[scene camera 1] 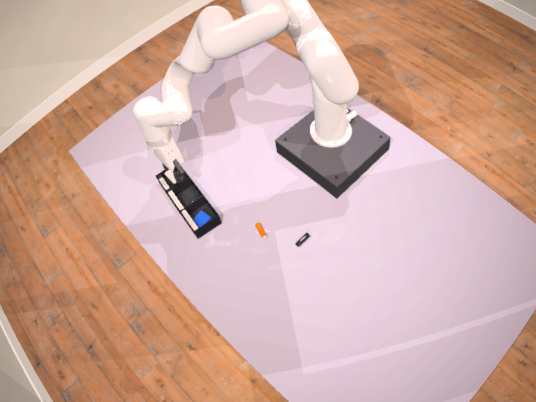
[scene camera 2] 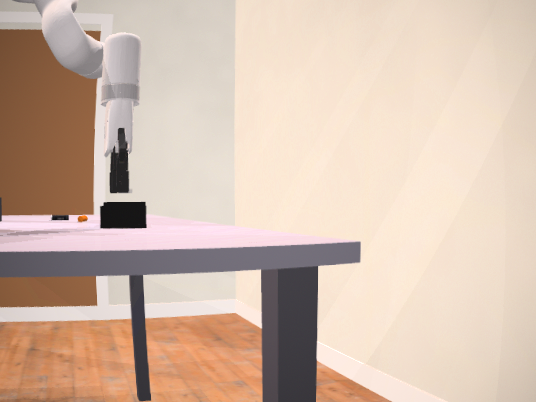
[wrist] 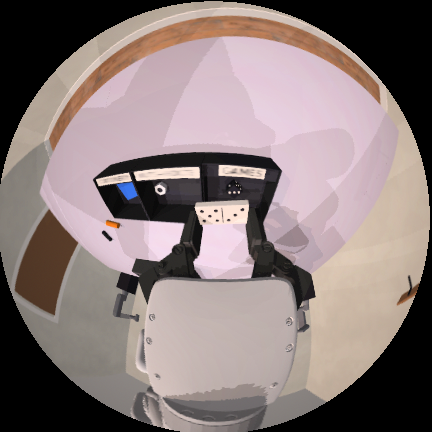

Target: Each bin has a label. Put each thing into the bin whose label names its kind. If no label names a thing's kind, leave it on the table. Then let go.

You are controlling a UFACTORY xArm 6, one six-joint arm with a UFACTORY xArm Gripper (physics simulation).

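Places are measured from the arm's base along level axes (x ahead, y left, z up), in millimetres.
Pixels of known places: gripper, fingertip midpoint: [scene camera 1: 175, 174] [scene camera 2: 119, 193] [wrist: 222, 217]; arm's base at its link origin: [scene camera 1: 330, 131].
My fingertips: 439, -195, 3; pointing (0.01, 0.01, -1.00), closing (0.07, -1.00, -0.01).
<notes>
For each thing: its top centre in the pictures, then the offset to it from my fingertips, as dx, dy, dz. Level surfaces: height alone.
- white domino at its top centre: [wrist: 222, 215] [scene camera 1: 172, 175] +11, +1, +7
- black three-bin box at its top centre: [wrist: 167, 199] [scene camera 2: 124, 202] [scene camera 1: 184, 193] +13, +65, -16
- black die at its top centre: [wrist: 233, 192] +6, -14, -40
- pale nut at its top centre: [wrist: 159, 189] +8, +92, -47
- blue flat thing at its top centre: [wrist: 125, 185] [scene camera 1: 200, 220] +24, +153, -46
- orange cylinder at its top centre: [scene camera 2: 82, 215] [scene camera 1: 261, 230] [wrist: 110, 225] -87, +293, -48
- small black thing at its top centre: [scene camera 2: 59, 215] [scene camera 1: 303, 237] [wrist: 105, 237] -157, +389, -48
- pale table at its surface level: dz -63
My gripper [scene camera 1: 174, 174] [scene camera 2: 119, 190] [wrist: 222, 217] is shut on a white domino [scene camera 1: 170, 176] [wrist: 221, 212] with black dots, held above the games end of a black three-bin box [scene camera 1: 210, 228] [scene camera 2: 123, 215] [wrist: 150, 161]. In the wrist view, the right bin is labelled GAMES and holds a black die [wrist: 234, 188] with white dots. The middle bin holds a pale nut [wrist: 160, 189]. The left bin holds a blue flat thing [scene camera 1: 201, 218] [wrist: 128, 190]. The other two labels are blurred. An orange cylinder [scene camera 1: 261, 230] [scene camera 2: 82, 218] [wrist: 112, 224] and a small black thing [scene camera 1: 303, 239] [scene camera 2: 60, 217] [wrist: 107, 235] lie on the table.
The arm's dark base block [scene camera 1: 310, 164] stands on the pale table [scene camera 1: 400, 280] [scene camera 2: 210, 239] [wrist: 200, 100]. The bin box stands near one long table edge. Its walls and dividers stand up beneath the gripper.
</notes>
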